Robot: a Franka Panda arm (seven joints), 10 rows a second.
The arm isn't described. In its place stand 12 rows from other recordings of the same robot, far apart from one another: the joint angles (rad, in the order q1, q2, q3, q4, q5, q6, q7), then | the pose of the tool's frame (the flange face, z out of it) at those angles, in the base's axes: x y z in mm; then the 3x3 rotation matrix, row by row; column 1 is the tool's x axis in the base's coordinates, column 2 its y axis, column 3 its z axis.
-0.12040 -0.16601 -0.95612 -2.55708 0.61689 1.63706 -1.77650 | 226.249 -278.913 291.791; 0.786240 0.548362 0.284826; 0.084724 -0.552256 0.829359; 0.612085 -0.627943 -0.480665
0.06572 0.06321 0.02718 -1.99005 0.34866 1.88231 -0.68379 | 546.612 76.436 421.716; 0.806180 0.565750 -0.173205; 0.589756 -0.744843 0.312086; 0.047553 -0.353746 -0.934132
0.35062 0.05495 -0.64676 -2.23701 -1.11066 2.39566 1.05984 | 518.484 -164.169 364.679; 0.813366 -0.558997 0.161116; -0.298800 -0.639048 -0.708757; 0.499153 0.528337 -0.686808
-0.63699 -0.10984 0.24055 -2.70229 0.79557 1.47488 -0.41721 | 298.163 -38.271 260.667; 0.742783 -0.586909 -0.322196; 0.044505 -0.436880 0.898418; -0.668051 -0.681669 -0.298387
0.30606 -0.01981 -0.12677 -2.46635 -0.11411 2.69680 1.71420 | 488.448 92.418 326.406; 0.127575 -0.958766 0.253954; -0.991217 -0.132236 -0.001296; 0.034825 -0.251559 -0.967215
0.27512 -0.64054 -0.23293 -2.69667 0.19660 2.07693 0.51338 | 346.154 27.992 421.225; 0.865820 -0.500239 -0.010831; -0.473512 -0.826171 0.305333; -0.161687 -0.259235 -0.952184
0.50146 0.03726 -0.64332 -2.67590 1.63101 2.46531 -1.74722 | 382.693 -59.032 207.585; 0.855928 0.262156 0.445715; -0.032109 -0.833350 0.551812; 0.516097 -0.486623 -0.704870
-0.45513 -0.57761 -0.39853 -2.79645 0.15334 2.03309 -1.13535 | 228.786 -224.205 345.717; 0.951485 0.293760 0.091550; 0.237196 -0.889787 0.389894; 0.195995 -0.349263 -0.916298
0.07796 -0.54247 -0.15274 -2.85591 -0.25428 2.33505 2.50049 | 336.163 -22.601 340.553; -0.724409 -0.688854 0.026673; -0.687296 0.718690 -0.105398; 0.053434 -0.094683 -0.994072
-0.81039 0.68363 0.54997 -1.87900 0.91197 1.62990 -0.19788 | 564.098 -80.875 213.963; 0.801541 -0.589201 -0.101856; 0.000769 -0.169329 0.985559; -0.597939 -0.790045 -0.135271
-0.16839 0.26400 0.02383 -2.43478 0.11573 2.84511 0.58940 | 497.442 -78.246 211.734; 0.658198 -0.737368 0.151865; -0.747745 -0.663740 0.018071; 0.087474 -0.125451 -0.988236
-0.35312 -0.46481 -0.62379 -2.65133 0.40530 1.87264 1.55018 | 230.670 -263.915 354.181; -0.785341 -0.556795 0.270589; -0.299795 0.724486 0.620679; -0.541630 0.406323 -0.735893
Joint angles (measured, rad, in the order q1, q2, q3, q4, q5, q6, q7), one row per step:
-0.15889, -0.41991, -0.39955, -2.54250, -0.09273, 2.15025, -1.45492
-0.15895, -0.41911, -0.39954, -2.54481, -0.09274, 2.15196, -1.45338
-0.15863, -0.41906, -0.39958, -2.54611, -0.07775, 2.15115, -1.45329
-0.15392, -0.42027, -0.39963, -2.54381, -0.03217, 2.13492, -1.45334
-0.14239, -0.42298, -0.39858, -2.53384, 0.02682, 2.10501, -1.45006
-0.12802, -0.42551, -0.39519, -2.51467, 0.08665, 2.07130, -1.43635
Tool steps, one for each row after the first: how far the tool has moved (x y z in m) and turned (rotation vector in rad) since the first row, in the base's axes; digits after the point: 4 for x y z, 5 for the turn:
-0.0002, 0.0003, -0.0012, 0.00054, 0.00136, -0.00135
-0.0002, 0.0012, -0.0018, 0.01306, -0.00191, -0.00905
0.0006, 0.0051, -0.0015, 0.05430, -0.00640, -0.02770
0.0035, 0.0119, 0.0019, 0.10889, -0.01106, -0.04711
0.0089, 0.0196, 0.0095, 0.16265, -0.01867, -0.07034

